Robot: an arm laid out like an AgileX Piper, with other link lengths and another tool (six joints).
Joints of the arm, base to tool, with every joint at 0 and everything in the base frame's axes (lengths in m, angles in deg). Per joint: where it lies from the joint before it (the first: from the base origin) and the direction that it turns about. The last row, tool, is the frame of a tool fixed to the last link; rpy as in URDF.
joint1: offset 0 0 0.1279 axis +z
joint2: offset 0 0 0 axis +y
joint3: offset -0.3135 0 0.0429 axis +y
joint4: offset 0.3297 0 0.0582 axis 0.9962 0 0.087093
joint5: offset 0 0 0 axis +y
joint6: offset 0.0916 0 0.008 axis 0.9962 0 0.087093
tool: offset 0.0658 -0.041 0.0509 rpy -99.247 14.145 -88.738
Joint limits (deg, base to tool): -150..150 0..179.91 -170..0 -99.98..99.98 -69.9..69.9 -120..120
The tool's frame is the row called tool.
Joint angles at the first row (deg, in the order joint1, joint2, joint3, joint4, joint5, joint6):
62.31, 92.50, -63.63, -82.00, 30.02, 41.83
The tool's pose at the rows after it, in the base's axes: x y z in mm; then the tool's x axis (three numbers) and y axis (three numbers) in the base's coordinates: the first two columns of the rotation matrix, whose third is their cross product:
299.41, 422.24, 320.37, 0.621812, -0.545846, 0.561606, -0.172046, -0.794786, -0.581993
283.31, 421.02, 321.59, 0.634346, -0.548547, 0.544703, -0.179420, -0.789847, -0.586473
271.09, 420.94, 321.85, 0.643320, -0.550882, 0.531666, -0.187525, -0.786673, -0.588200
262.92, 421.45, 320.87, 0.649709, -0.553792, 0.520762, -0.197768, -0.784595, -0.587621
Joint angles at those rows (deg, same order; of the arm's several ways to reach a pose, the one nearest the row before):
64.46, 90.28, -61.77, -79.86, 31.23, 41.81
66.57, 88.67, -60.49, -78.00, 32.49, 41.79
68.33, 87.71, -59.76, -76.46, 33.71, 41.78
69.63, 87.27, -59.43, -75.14, 34.73, 41.77

